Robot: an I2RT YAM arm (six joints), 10 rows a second.
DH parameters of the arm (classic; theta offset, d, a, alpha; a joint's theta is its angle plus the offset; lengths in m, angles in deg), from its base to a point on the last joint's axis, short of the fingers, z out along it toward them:
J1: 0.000 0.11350 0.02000 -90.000
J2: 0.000 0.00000 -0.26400 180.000
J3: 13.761 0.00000 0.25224 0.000
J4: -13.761 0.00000 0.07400 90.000
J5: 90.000 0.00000 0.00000 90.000
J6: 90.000 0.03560 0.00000 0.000
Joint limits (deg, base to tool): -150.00..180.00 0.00..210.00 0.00..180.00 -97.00..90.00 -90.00..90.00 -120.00..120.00
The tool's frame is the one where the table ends.
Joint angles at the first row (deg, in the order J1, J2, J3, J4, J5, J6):
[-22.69, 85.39, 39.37, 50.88, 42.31, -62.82]
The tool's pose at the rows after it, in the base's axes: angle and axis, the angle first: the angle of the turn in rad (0 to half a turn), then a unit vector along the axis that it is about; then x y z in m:
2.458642 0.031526 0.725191 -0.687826 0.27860 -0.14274 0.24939
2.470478 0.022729 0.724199 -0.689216 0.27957 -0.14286 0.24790
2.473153 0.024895 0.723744 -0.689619 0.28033 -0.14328 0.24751
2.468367 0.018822 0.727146 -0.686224 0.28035 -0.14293 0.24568
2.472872 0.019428 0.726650 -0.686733 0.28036 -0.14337 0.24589
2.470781 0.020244 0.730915 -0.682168 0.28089 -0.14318 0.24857
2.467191 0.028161 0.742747 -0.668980 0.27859 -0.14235 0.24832
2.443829 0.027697 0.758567 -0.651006 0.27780 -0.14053 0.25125
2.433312 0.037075 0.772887 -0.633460 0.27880 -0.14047 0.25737
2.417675 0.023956 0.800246 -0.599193 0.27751 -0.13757 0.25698
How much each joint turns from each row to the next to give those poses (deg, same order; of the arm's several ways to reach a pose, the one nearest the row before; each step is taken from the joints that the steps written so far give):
[-0.05, 0.22, -0.17, 0.52, 0.01, -0.73]
[0.04, 0.40, -0.01, 0.37, -0.17, -1.13]
[0.00, 0.29, 0.14, 0.17, 0.29, 0.01]
[0.00, 0.01, -0.22, -0.35, -0.76, 0.24]
[-0.06, 0.03, 0.09, -0.06, 0.18, -0.14]
[0.06, -0.55, 0.61, -1.97, -0.09, 0.84]
[-0.02, -1.14, 0.01, -3.50, 0.02, 2.74]
[0.13, -1.48, 0.65, -4.70, -1.49, 3.14]
[0.04, -1.11, 1.84, -5.60, -0.44, 3.43]
[0.12, -1.50, 0.77, -6.98, -3.18, 3.64]

